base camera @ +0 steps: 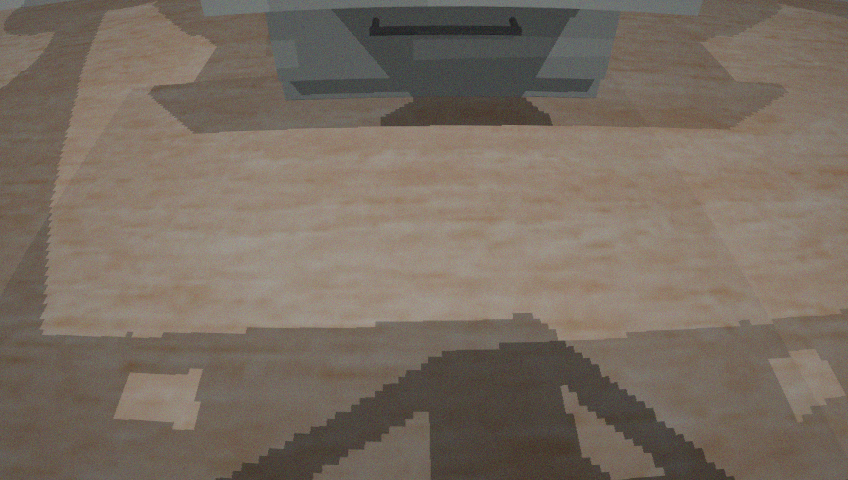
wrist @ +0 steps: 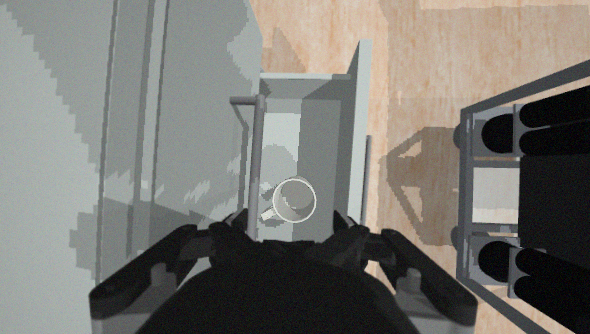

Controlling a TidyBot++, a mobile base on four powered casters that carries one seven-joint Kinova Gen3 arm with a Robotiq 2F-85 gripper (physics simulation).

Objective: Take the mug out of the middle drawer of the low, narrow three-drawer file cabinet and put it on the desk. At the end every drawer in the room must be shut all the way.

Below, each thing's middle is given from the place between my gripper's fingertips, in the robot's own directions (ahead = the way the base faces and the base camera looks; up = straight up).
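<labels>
The pale grey mug (wrist: 294, 200) sits 160 mm below my hand, 20 mm ahead of it and 20 mm to the left of it. And there's the drawer with dark handle (base camera: 306, 47), which is 310 mm below my hand, 50 mm to the right of it and 300 mm ahead of it.
</labels>
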